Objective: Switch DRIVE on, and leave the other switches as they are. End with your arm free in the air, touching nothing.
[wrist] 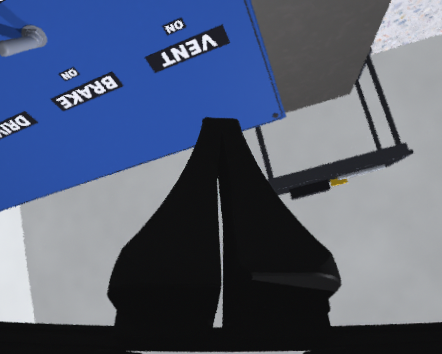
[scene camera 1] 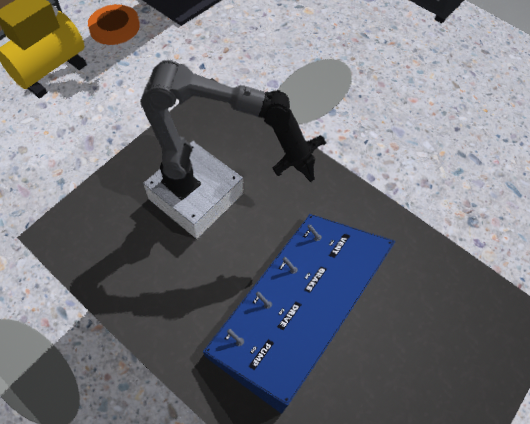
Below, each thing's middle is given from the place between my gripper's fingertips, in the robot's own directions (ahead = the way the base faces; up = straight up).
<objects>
The blue switch panel (scene camera 1: 281, 342) lies 17 cm ahead of my hand, 21 cm to the right of it and 18 cm below it.
</objects>
